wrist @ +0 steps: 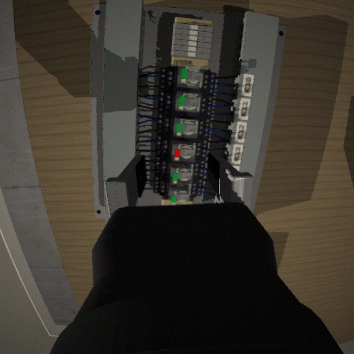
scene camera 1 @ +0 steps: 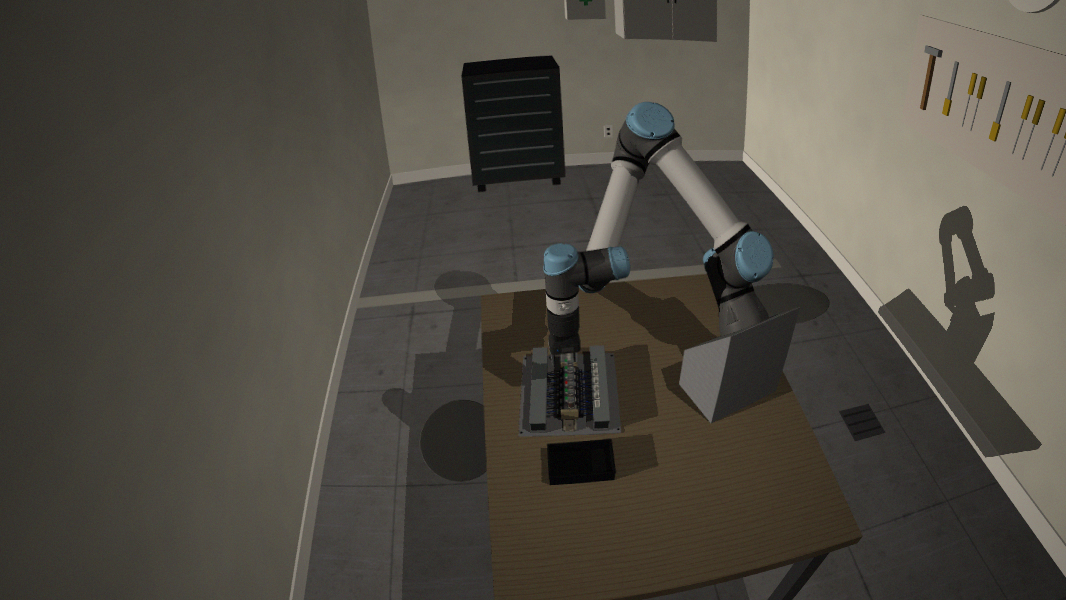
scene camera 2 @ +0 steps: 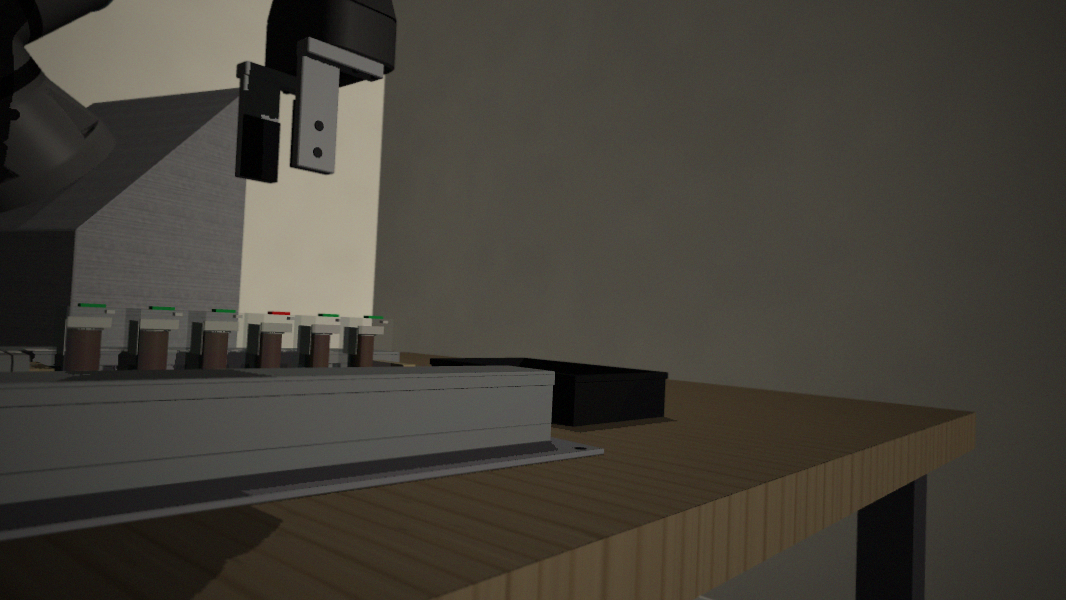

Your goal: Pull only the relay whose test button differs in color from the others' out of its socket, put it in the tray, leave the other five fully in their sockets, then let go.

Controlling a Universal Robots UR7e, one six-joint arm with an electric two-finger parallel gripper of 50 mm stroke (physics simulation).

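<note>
The relay with a red test button sits in its socket, fourth in a row of relays whose other buttons are green; one green-button relay is its neighbour. All stand upright at a similar height in scene camera 2. My gripper is open and empty, pointing down well above the row. In the wrist view its fingers straddle the row's width, nearer the fifth relay than the red-button one. The black tray stands apart beyond the row's end; its inside is dark.
Two grey wire ducts flank the row, with blue wiring between. White connectors sit on one duct. A terminal block stands at one end. A large grey wedge-shaped box stands on the wooden table near the arm's base.
</note>
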